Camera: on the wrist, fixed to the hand. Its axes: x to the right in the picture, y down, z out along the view.
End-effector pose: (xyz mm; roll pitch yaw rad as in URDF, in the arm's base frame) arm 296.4 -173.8 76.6 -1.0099 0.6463 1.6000
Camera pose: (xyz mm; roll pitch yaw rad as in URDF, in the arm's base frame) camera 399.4 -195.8 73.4 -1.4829 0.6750 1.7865
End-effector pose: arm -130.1 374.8 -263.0 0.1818 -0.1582 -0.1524
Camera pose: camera -135.1 353.8 -366.1 -0.4257 -0.2787 -0.0610
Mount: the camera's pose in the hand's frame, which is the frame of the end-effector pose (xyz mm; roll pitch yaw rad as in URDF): -18.0 -39.5 -96.0 -0.5933 -0.1032 0.1090
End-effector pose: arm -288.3 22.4 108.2 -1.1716 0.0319 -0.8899
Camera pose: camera -380.3 -28.9 107.9 -1.7508 0.0913 -0.7519
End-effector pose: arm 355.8 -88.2 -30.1 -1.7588 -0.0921 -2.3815
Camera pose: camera 312.7 -9.3 24.8 -2.3488 0.0341 -2.3004
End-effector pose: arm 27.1 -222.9 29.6 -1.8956 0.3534 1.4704
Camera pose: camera 105.7 -224.1 99.7 -2.4540 0.4885 1.5419
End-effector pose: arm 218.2 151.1 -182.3 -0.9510 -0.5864 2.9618
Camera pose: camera 238.2 250.2 -211.9 -1.6321 -0.5511 3.1349
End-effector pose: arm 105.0 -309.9 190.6 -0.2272 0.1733 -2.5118
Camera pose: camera 95.7 -242.3 110.3 -0.7974 0.0958 -2.3822
